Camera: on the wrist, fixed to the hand. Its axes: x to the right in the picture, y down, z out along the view.
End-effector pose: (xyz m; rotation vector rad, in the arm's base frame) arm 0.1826 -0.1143 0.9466 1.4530 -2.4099 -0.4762
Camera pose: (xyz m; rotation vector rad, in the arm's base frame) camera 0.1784 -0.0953 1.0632 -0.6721 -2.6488 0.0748
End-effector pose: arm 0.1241 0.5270 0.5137 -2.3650 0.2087 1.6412
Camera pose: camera 0.1969 0.4396 0.5457 1.3745 -1.7608 -1.2730
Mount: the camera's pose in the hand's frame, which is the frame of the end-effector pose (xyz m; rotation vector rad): -0.0065 0.0607 -0.1012 0.0949 0.0157 1.5985
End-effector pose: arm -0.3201 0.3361 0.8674 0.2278 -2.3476 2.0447
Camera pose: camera -0.3293 0.4445 0.8213 1.2116 1.3486 -1.2201
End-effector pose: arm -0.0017 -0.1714 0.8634 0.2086 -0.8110 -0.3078
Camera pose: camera 0.0802 -0.1058 0.8091 -0.3769 -0.7594 1.2320
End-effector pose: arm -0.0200 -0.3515 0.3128 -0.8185 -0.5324 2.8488
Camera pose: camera 0.0380 -0.3792 0.2136 0.7343 -0.2580 -1.6322
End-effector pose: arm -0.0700 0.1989 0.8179 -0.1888 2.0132 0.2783
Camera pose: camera -0.1697 0.2292 0.8737 1.5269 1.7456 1.1252
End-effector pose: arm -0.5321 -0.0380 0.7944 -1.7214 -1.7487 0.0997
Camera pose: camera -0.4298 -0.0760 0.8398 -2.5353 0.0277 0.7977
